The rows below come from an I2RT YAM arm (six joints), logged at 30 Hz.
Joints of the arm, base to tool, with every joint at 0 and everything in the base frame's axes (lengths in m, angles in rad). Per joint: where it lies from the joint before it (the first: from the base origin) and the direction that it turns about. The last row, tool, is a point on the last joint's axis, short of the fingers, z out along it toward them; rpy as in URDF.
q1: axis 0 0 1 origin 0 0 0.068
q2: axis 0 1 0 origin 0.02 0.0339 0.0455
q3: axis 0 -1 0 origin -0.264 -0.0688 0
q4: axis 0 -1 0 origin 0.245 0.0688 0.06
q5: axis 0 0 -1 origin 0.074 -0.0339 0.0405
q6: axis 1 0 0 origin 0.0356 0 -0.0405
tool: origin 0 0 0 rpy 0 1.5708 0
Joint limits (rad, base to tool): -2.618..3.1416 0..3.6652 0..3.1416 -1.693..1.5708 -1.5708..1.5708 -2.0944..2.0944
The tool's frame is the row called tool.
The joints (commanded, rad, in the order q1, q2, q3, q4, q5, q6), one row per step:
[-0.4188 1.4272 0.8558 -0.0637 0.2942 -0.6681]
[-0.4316 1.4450 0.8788 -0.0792 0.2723 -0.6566]
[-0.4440 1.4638 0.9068 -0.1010 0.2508 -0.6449]
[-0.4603 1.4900 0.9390 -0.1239 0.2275 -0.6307]
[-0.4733 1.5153 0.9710 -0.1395 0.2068 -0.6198]
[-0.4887 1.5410 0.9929 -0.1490 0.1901 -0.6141]
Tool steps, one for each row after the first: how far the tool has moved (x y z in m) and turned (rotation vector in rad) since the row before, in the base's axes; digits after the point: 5 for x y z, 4 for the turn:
[0.00274 -0.00477 0.00085 0.0229 -0.0026 -0.0018]
[0.00308 -0.00493 0.00157 0.0240 -0.0007 -0.0022]
[0.00368 -0.00670 0.00052 0.0286 0.0011 -0.0065]
[0.00430 -0.00612 0.00121 0.0220 -0.0037 -0.0036]
[0.00282 -0.00660 -0.00182 0.0189 0.0039 -0.0061]

